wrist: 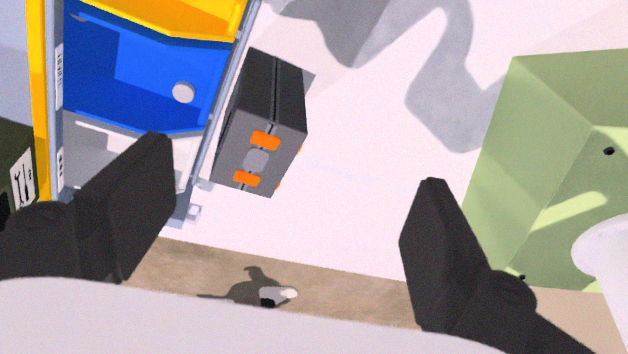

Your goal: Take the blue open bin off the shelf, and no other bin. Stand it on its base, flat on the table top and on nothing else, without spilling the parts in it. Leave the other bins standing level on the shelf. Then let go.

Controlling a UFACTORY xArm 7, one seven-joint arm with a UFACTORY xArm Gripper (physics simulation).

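Frame: origin at the arm's base, x back, y right, z up, level; millimetres.
Where they show: gripper, fingertip midpoint: (pixel 293 190).
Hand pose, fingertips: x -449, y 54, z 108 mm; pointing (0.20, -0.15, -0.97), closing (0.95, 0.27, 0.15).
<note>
Each offset is from my fingertips to the centre of the thing. "spot": to the spot under its first point. Level surfaces: height alone.
The blue open bin {dx -123, dy -114, dz -240 mm} (pixel 150 62) sits on the shelf at the upper left of the wrist view, with a round pale part near its right side. The shelf {spot: dx -174, dy -134, dz -171 mm} (pixel 38 100) has a yellow upright at the left and grey metal side rails. A yellow bin {spot: dx -66, dy -52, dz -235 mm} (pixel 200 26) is beyond the blue one, and a whitish bin {dx -128, dy -226, dz -240 mm} (pixel 82 150) is on the near side, partly hidden by the left finger. My gripper (pixel 293 190) is open and empty. Its left finger overlaps the near end of the shelf in view; its right finger is over the white table top {dz -283 mm} (pixel 345 220).
A dark box {dx +12, dy -119, dz -217 mm} (pixel 265 100) with orange marks stands right beside the shelf. A large green open container (pixel 505 150) is at the right, with a white rounded object (pixel 607 255) near it. A dark green box {spot: dx -185, dy -175, dz -148 mm} (pixel 15 150) is at the left edge. The table's near edge crosses below.
</note>
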